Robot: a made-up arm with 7 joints.
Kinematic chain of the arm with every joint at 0, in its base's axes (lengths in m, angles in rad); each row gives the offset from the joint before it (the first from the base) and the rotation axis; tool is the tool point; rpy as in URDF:
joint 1: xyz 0 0 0.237 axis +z
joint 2: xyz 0 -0.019 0.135 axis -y
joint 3: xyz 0 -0.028 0.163 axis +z
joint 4: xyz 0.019 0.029 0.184 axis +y
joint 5: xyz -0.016 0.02 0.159 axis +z
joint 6: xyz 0 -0.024 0.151 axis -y
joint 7: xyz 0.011 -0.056 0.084 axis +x
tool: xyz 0 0 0 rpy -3.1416 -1.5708 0
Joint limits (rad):
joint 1: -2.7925..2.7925
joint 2: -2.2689..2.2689
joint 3: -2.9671..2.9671
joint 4: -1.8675..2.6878
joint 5: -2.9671..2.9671
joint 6: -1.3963..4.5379
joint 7: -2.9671..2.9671
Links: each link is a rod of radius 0.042 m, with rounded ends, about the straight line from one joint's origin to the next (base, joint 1, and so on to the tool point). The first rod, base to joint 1, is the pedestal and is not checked.
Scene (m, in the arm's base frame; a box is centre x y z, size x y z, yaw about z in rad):
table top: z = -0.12
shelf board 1: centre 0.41 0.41 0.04 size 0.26 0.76 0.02 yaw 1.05
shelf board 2: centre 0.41 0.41 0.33 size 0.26 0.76 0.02 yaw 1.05
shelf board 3: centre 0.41 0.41 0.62 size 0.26 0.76 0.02 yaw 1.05
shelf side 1: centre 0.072 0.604 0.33 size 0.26 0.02 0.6 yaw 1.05
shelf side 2: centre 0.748 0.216 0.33 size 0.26 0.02 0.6 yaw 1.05
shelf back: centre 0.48 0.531 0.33 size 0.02 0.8 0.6 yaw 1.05
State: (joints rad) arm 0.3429 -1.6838 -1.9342 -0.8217 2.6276 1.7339 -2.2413
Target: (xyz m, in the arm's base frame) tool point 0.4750 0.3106 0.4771
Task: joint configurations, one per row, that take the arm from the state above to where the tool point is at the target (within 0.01 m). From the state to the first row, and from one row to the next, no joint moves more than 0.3 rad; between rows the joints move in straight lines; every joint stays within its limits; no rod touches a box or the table.
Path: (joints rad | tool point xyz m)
1: 0.1657 -1.6404 -1.9700 -1.0889 2.6547 1.8453 -2.2413 | 0.5325 0.1971 0.1806
2: -0.0114 -1.5969 -2.0058 -1.3560 2.6818 1.9567 -2.2413 | 0.4960 0.1323 0.1801
3: -0.1886 -1.5535 -2.0417 -1.6232 2.7089 2.0681 -2.2413 | 0.4453 0.0666 0.1803
4: -0.1712 -1.2603 -1.8502 -1.7453 2.6754 2.2676 -2.2413 | 0.4365 0.1019 0.3411
5: -0.1538 -0.9671 -1.6587 -1.8675 2.6419 2.4672 -2.2413 | 0.3726 0.1321 0.4771
6: -0.0010 -1.0426 -1.6887 -1.6416 2.6028 2.2815 -2.2413 | 0.4133 0.1912 0.4855
7: 0.1517 -1.1181 -1.7187 -1.4157 2.5637 2.0959 -2.2413 | 0.4479 0.2508 0.4857
8: 0.3045 -1.1936 -1.7487 -1.1898 2.5246 1.9103 -2.2413 | 0.4750 0.3106 0.4771

